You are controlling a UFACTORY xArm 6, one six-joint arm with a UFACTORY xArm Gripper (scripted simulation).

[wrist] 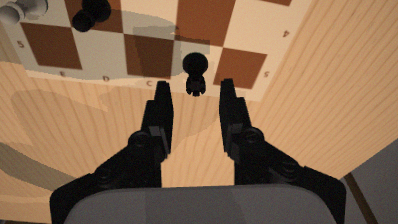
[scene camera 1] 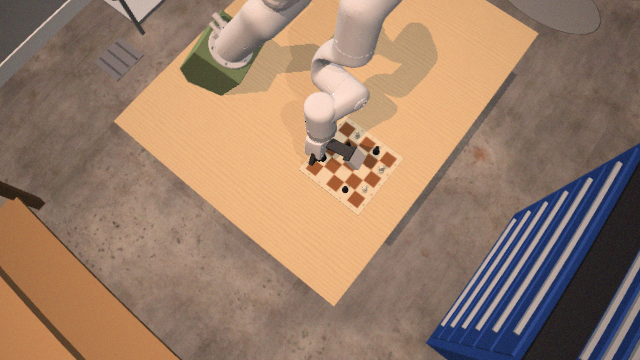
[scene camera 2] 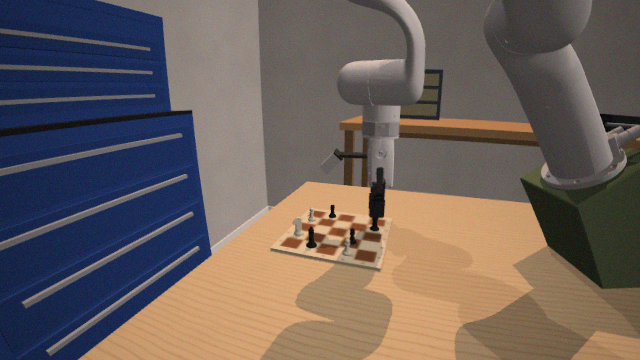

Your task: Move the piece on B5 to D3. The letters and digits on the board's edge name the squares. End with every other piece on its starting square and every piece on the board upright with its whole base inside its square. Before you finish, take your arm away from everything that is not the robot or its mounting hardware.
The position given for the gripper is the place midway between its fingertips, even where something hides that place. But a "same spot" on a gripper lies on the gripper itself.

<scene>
gripper: wrist; scene camera 1 322, 153; scene camera 2
same spot on gripper: (scene camera 2: 376, 199) = (wrist: 124, 147)
</scene>
